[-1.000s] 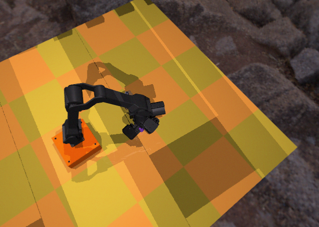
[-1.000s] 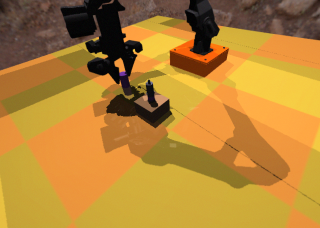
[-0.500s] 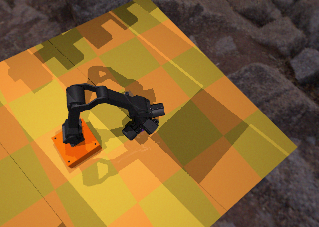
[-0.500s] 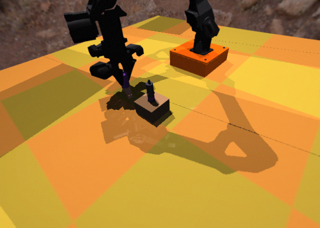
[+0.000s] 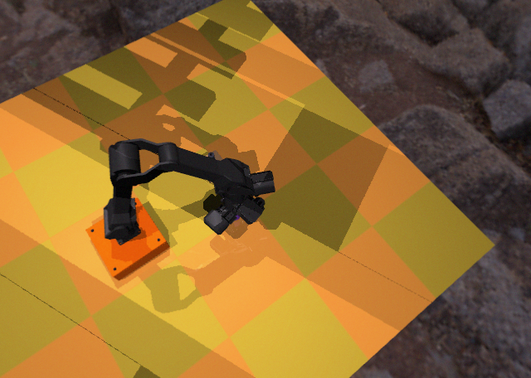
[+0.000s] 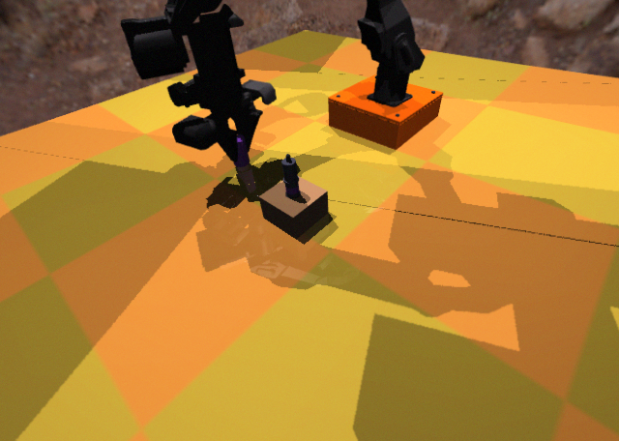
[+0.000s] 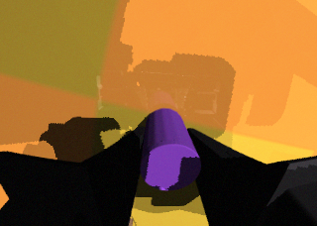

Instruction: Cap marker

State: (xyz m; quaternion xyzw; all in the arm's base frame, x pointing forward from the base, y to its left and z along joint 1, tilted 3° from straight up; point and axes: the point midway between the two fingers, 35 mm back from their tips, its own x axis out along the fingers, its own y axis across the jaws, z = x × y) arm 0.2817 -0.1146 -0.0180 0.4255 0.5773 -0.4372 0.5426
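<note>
Now: the brown holder block 17 cm to the left of my gripper tip and 3 cm ahead of it. From my gripper tip the other things lie so: purple cap: 1 cm above.
</note>
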